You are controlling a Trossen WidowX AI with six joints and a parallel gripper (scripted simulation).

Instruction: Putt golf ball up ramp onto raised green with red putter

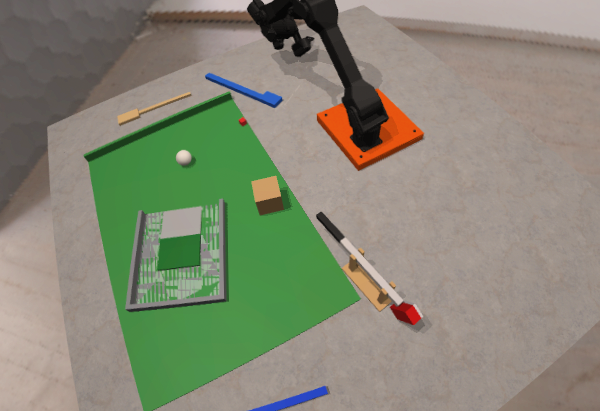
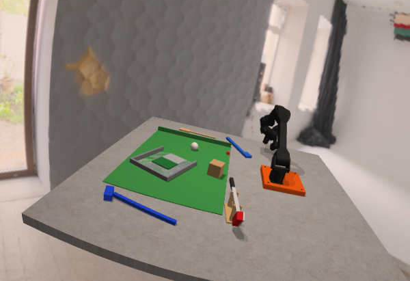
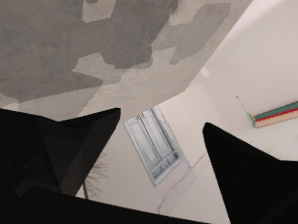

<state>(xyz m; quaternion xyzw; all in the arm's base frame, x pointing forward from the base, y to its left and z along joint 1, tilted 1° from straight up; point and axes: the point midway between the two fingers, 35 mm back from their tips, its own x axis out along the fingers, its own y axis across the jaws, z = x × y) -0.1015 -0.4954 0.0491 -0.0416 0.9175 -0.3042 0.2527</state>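
My gripper tip is 430 mm short of the wooden cube, 520 mm to the right of it and 30 mm above it. Round my gripper tip: wooden putter rack: 350 mm ahead, 810 mm to the left, 30 mm below; red putter: 350 mm ahead, 800 mm to the left, 10 mm below; white golf ball: 570 mm ahead, 280 mm to the left, 40 mm below.
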